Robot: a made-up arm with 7 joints.
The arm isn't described. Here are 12 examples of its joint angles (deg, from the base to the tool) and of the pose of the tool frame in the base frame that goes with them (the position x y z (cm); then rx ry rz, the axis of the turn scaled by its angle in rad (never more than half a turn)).
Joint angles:
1: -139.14 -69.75 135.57 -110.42 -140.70 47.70 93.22
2: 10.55 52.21 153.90 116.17 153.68 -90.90 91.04
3: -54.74 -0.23 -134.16 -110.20 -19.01 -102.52 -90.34
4: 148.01 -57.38 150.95 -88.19 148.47 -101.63 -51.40
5: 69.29 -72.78 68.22 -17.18 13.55 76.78 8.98
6: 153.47 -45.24 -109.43 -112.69 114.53 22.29 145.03
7: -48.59 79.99 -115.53 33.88 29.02 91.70 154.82
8: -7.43 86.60 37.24 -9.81 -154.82 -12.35 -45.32
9: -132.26 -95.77 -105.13 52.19 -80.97 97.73 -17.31
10: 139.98 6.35 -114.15 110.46 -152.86 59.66 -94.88
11: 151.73 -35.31 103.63 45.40 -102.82 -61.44 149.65
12: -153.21 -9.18 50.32 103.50 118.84 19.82 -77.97
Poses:
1: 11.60 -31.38 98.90 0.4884 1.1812 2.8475
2: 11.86 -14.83 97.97 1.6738 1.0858 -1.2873
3: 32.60 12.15 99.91 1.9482 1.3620 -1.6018
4: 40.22 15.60 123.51 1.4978 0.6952 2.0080
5: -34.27 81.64 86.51 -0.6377 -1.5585 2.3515
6: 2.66 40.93 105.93 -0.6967 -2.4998 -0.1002
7: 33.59 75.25 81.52 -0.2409 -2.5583 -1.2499
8: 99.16 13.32 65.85 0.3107 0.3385 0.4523
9: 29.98 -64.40 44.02 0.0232 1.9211 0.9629
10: 25.76 -14.95 110.87 1.4807 -0.4069 1.2076
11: 38.00 56.87 119.45 -2.7206 -0.3316 0.2159
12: 4.45 43.58 111.05 -2.3017 -1.5259 -0.4748
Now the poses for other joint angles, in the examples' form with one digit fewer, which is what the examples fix.
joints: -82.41 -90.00 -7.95 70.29 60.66 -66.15 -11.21
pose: -13.7 -65.7 99.7 0.463 -0.579 -2.099
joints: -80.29 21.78 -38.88 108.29 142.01 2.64 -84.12
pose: -9.2 56.4 87.8 1.709 2.450 0.202
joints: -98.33 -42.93 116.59 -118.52 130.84 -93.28 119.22
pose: -18.6 -19.4 109.8 -1.347 -0.538 -1.460
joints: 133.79 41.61 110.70 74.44 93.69 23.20 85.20
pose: -48.9 8.4 119.1 0.219 -0.200 2.266
